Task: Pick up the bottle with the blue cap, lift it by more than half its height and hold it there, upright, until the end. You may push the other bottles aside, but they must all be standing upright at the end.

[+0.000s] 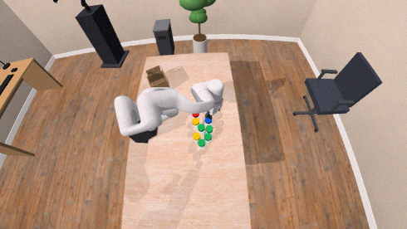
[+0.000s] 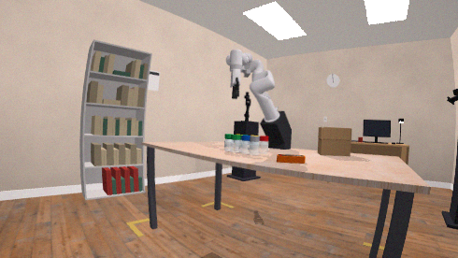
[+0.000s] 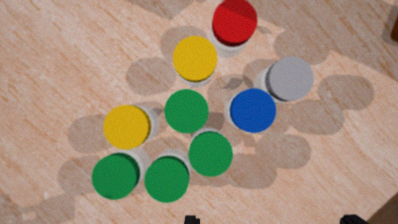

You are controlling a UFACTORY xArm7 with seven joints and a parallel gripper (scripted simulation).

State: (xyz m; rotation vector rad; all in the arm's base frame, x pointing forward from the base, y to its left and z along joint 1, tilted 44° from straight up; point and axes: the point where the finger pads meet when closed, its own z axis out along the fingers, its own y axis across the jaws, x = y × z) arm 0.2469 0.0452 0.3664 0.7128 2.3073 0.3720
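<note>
Now: the blue-capped bottle 280 mm below my hand, 70 mm to the left of it and 40 mm behind it. The rest, counted from my hand: red-capped bottle (280 mm below, 140 mm behind, 110 mm to the left); then grey-capped bottle (280 mm below, 120 mm to the left, 40 mm behind).
</note>
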